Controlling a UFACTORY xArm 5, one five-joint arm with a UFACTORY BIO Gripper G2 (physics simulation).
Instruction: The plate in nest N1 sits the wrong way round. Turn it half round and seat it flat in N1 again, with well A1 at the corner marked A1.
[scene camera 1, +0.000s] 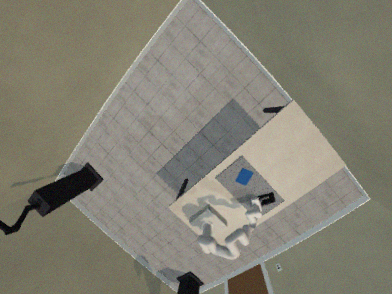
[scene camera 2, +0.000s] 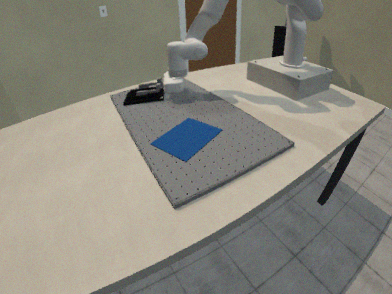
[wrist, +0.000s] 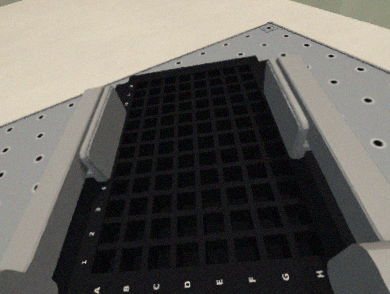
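The black plate (scene camera 1: 269, 198) (scene camera 2: 144, 100) (wrist: 200, 200) shows a grid of square wells in the wrist view, with letters A to H along the near edge and 1 at the near left, so well A1 is at the lower left. Dark material borders it on both sides; plate and nest N1 are hard to tell apart, and the nest's A1 mark cannot be made out. My gripper (scene camera 2: 151, 89) (wrist: 197, 122) is shut with nothing held. Its two pads stand over the plate's long sides, the left one hiding some row numbers. Whether the pads touch the plate is unclear.
A grey perforated board (scene camera 1: 227, 172) (scene camera 2: 235, 155) (wrist: 350, 120) lies under the plate. A flat blue square (scene camera 1: 244, 176) (scene camera 2: 187, 139) lies on its middle part. The arm's grey base box (scene camera 2: 280, 80) stands on the table (scene camera 2: 75, 190) beyond the board.
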